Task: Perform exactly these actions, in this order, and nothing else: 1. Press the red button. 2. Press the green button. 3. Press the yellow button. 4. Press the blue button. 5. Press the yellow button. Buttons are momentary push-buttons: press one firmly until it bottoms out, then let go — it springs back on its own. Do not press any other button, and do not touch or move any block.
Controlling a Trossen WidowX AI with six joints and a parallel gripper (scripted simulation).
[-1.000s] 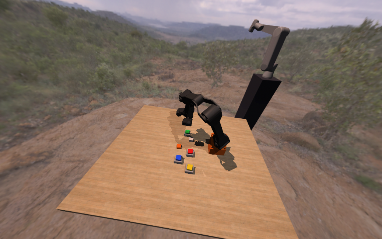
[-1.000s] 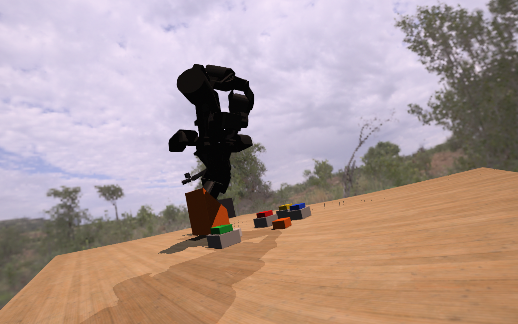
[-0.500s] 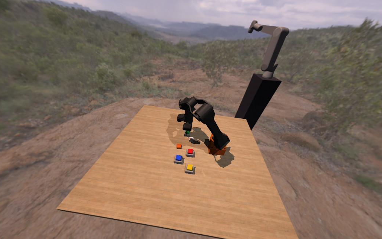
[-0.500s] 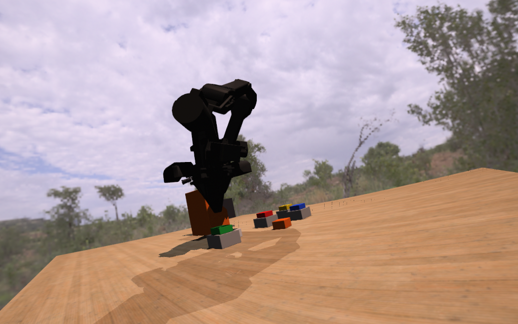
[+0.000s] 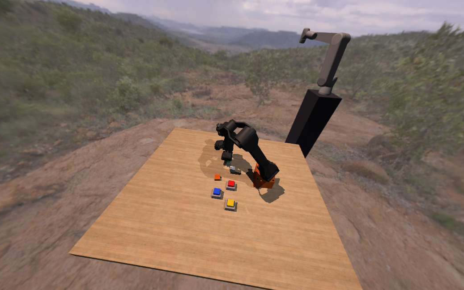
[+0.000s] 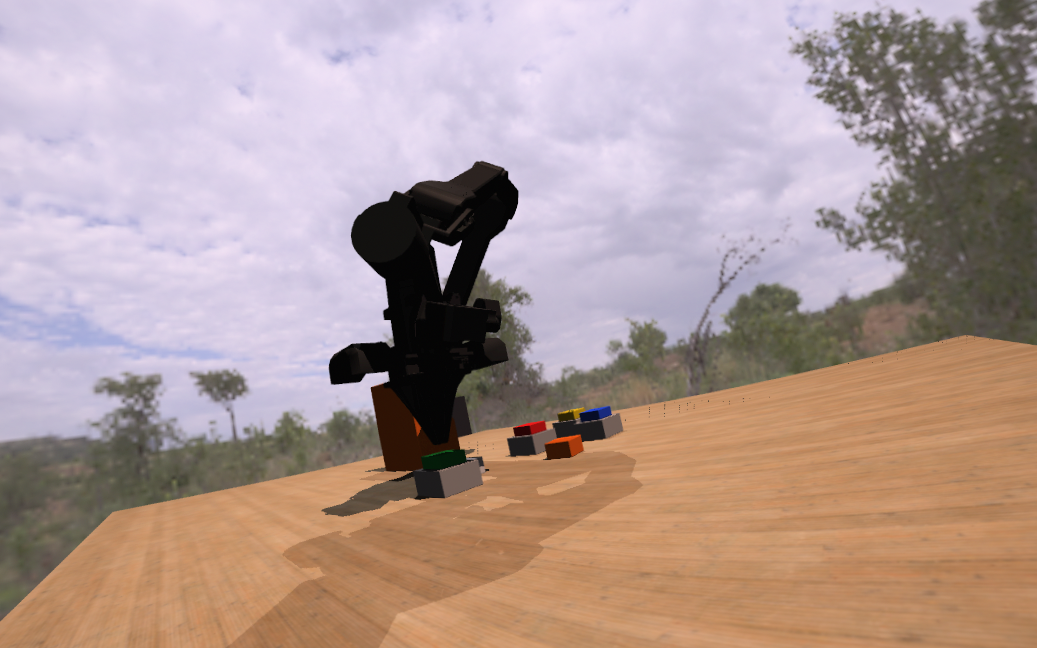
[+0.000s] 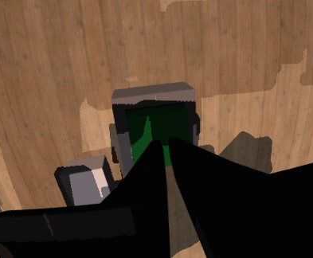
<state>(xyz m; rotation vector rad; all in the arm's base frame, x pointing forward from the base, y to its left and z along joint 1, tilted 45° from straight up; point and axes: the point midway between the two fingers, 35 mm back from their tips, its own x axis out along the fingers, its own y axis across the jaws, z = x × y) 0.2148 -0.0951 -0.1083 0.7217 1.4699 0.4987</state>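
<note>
Now: gripper tip 20 mm above the green button. Round my gripper tip: red button (20 mm behind, 190 mm to the left, 20 mm below); then pale block (30 mm behind, 60 mm to the left, 40 mm below); then small orange block (60 mm ahead, 130 mm to the left, 40 mm below).
</note>
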